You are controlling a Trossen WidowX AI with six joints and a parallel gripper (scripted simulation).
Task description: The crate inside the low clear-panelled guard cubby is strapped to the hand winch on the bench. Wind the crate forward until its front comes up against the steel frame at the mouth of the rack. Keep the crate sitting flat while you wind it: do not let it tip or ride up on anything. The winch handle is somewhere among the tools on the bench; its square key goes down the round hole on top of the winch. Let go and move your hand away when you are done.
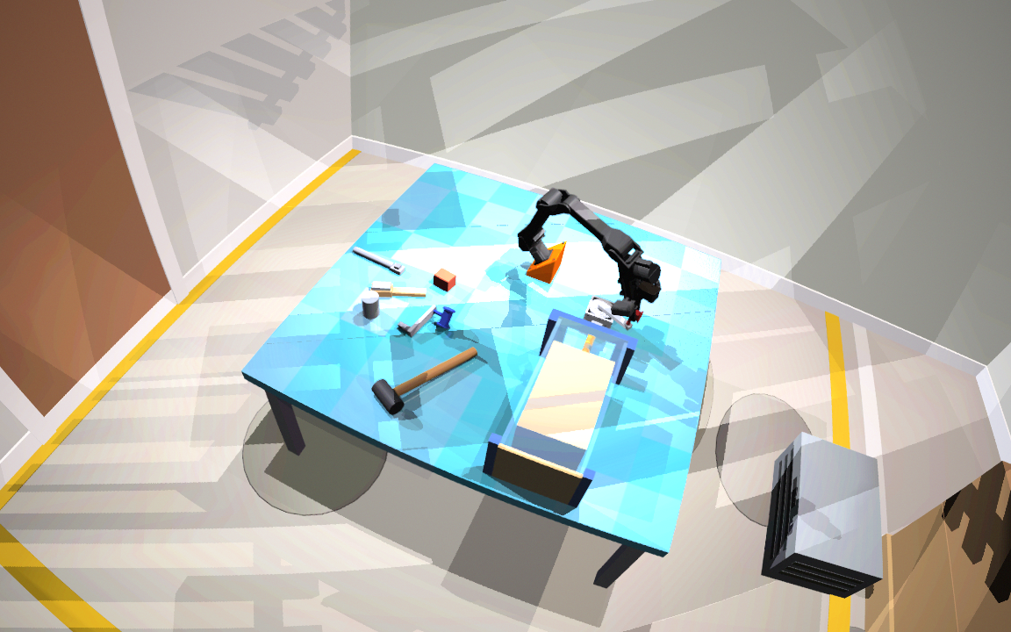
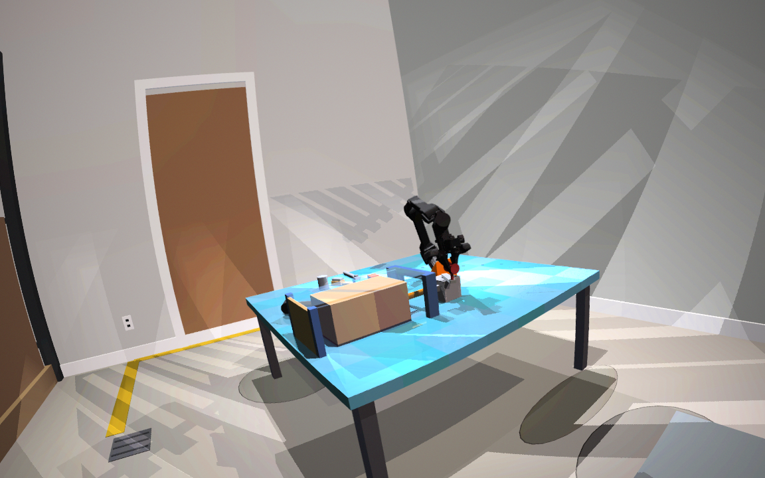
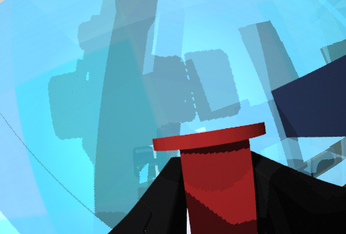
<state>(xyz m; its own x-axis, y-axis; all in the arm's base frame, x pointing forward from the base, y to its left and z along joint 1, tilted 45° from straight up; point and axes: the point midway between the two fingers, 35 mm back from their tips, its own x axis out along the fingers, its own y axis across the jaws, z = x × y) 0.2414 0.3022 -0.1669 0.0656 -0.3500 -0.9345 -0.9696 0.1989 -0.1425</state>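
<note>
Right now the winch handle is 5 cm to the right of my gripper tip, 3 cm below it and 2 cm behind it. Round my gripper tip: clear-panelled cubby: 36 cm ahead, 12 cm to the right, 2 cm below; red knob: 1 cm to the right; grey winch: 11 cm to the right, 10 cm below, 6 cm behind.
</note>
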